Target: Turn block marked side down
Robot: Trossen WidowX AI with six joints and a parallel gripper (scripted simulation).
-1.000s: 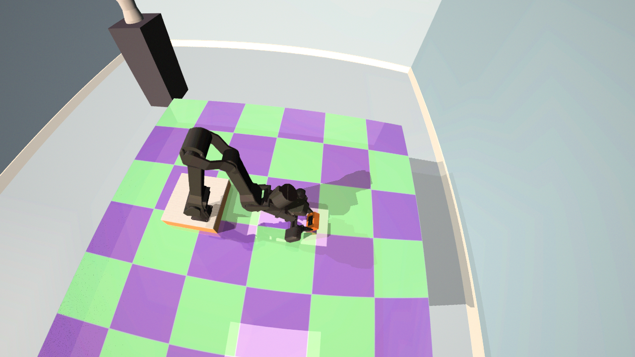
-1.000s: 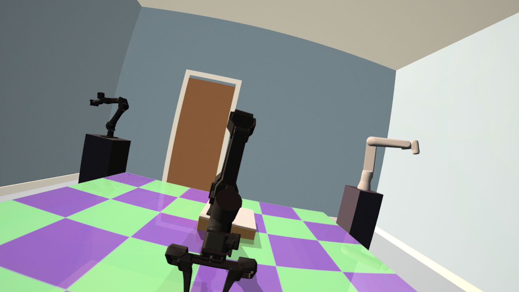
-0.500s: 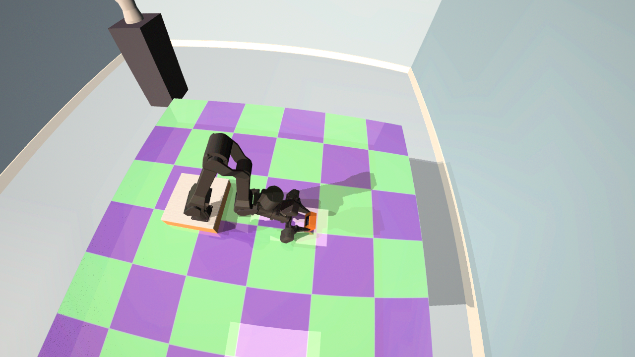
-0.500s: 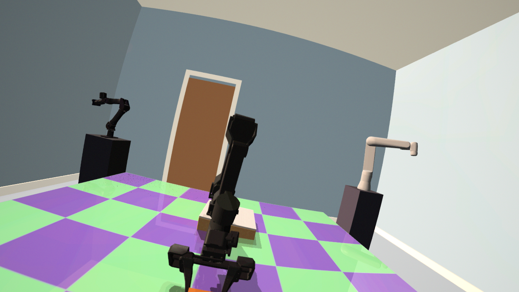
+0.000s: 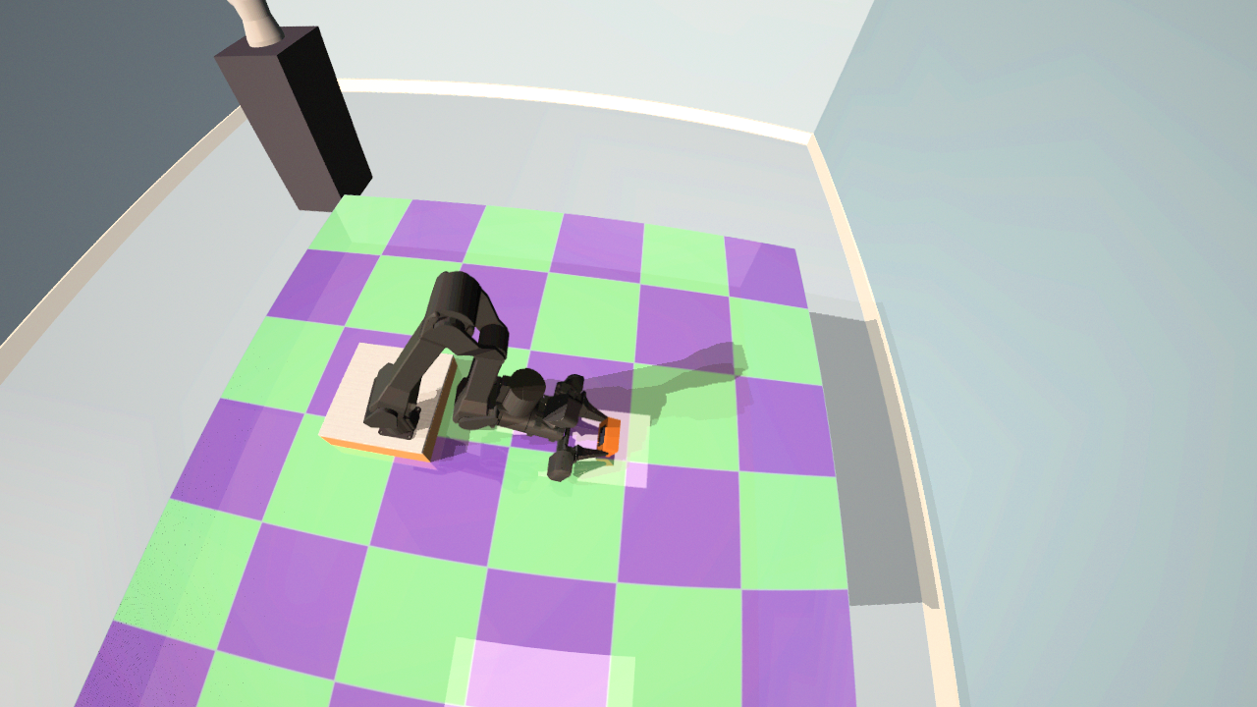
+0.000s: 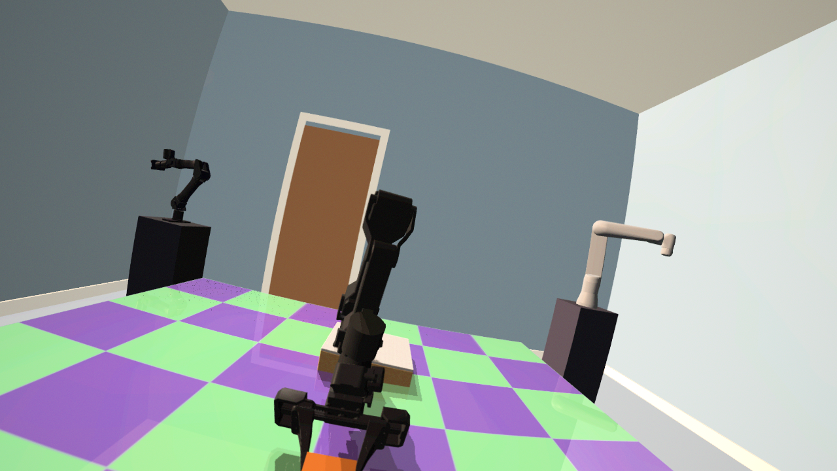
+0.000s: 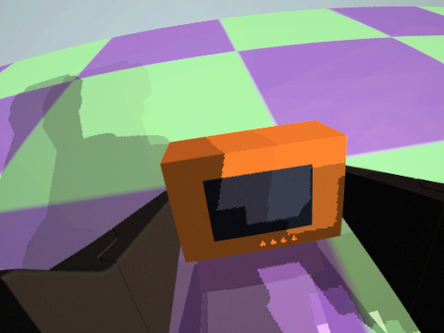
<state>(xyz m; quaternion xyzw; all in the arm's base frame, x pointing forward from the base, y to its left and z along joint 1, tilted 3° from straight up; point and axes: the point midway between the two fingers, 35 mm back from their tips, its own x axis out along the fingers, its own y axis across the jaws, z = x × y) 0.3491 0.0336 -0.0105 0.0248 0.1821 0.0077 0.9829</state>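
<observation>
Now: gripper tip 1 cm past the block.
</observation>
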